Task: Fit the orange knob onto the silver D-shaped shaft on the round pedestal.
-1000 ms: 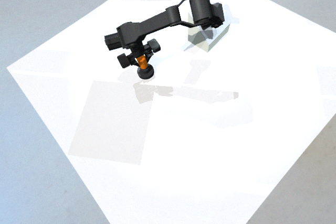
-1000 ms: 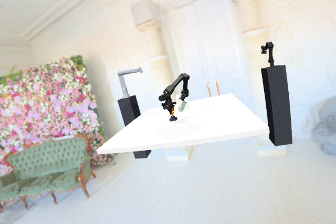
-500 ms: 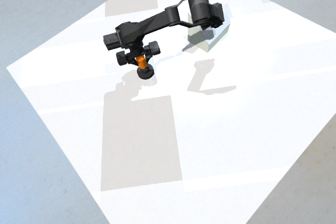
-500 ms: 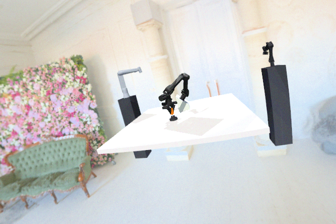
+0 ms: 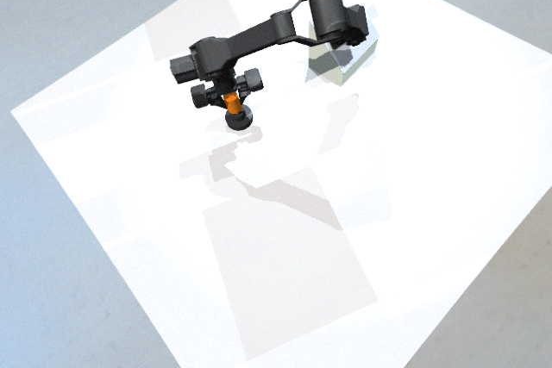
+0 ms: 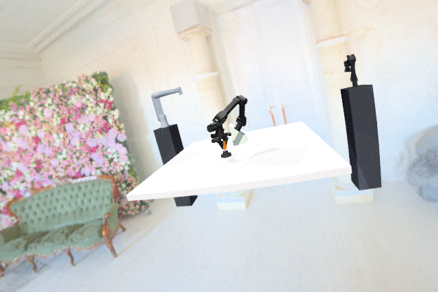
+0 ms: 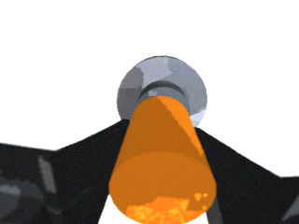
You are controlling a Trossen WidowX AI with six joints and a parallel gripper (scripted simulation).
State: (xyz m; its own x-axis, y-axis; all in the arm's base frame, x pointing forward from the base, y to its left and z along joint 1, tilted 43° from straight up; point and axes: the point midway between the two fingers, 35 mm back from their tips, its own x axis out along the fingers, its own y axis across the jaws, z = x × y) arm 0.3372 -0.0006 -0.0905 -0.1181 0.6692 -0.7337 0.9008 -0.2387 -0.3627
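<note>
The orange knob lies 30 mm above my gripper tip. Also, from my gripper tip: dark round pedestal: 40 mm below.
</note>
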